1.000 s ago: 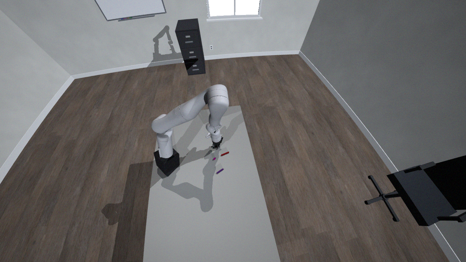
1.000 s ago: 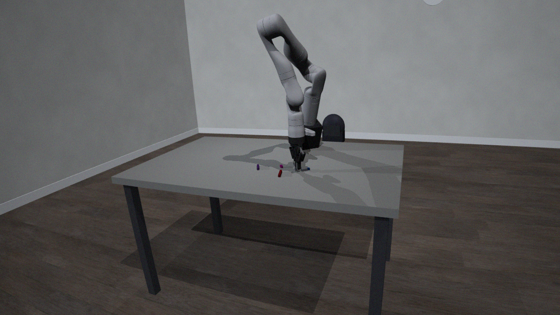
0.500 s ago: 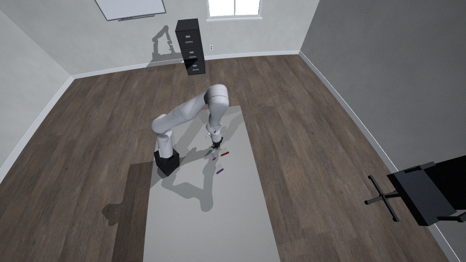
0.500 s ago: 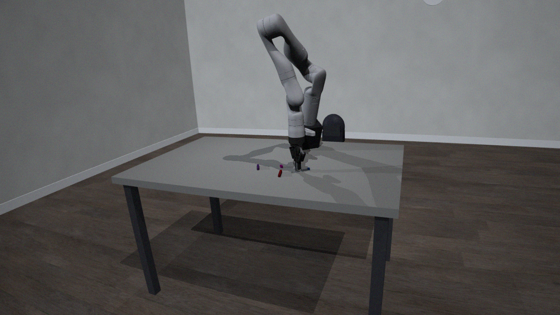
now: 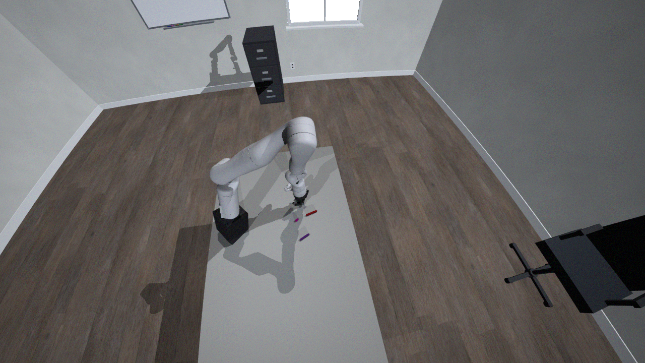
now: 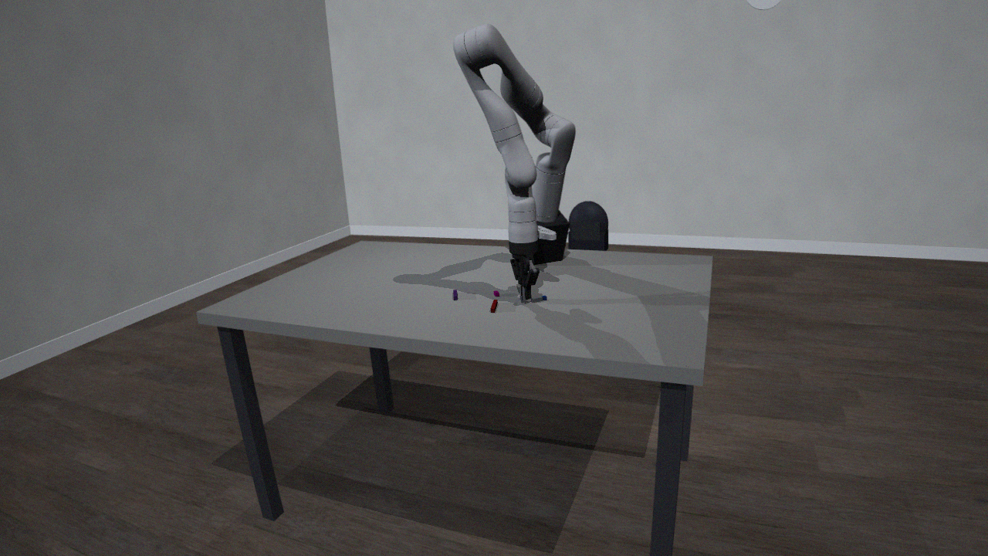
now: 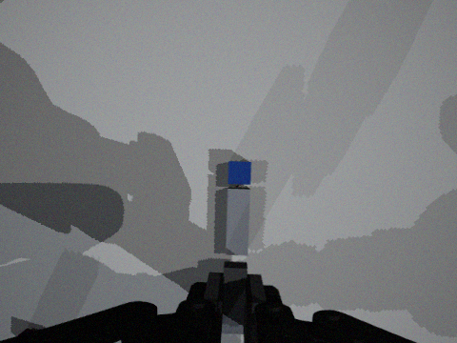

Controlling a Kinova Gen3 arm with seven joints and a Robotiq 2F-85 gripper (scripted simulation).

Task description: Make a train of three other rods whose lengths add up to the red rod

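The blue rod is 3 cm behind my hand, 4 cm to the left of it and 3 cm below it. From my hand the other things lie so: grey rod: 1 cm below; red rod: 4 cm ahead, 8 cm to the right, 3 cm below; magenta rod: 6 cm behind, 9 cm to the right, 3 cm below.
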